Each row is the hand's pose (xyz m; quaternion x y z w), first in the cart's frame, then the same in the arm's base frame.
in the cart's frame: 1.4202 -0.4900 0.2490 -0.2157 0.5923 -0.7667 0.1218
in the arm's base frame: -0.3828 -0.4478 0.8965 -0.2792 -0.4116 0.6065 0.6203
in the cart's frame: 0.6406 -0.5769 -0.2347 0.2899 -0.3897 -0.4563 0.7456
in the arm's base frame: -0.3773 0.2923 0.3473 -0.2872 -0.4676 -0.8257 0.1304
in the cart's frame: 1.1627 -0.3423 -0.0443 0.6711 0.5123 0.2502 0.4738
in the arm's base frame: -0.2641 -0.2684 0.5389 0.7464 -0.1755 -0.3596 0.5317
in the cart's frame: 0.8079 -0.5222 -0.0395 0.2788 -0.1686 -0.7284 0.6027
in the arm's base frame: -0.3173 0.1258 0.5417 0.1151 0.3814 0.8978 0.1878
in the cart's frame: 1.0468 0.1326 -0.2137 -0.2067 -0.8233 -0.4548 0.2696
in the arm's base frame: 0.1452 -0.3254 0.2276 0.8517 0.3513 0.3441 0.1809
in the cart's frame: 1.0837 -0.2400 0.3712 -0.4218 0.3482 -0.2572 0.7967
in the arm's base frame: -0.0178 -0.2082 0.8925 -0.0949 0.5594 -0.8069 0.1640
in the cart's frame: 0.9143 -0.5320 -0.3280 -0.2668 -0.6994 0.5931 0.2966
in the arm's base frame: -0.4488 0.0151 0.2865 -0.7144 -0.0797 0.2212 0.6590
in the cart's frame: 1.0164 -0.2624 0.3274 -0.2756 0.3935 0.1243 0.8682
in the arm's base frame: -0.0313 -0.1395 0.8473 0.0427 0.5278 -0.6629 0.5293
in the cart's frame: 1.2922 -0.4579 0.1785 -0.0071 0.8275 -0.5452 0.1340
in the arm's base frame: -0.3374 -0.3413 0.8017 -0.6021 -0.4114 0.5383 0.4224
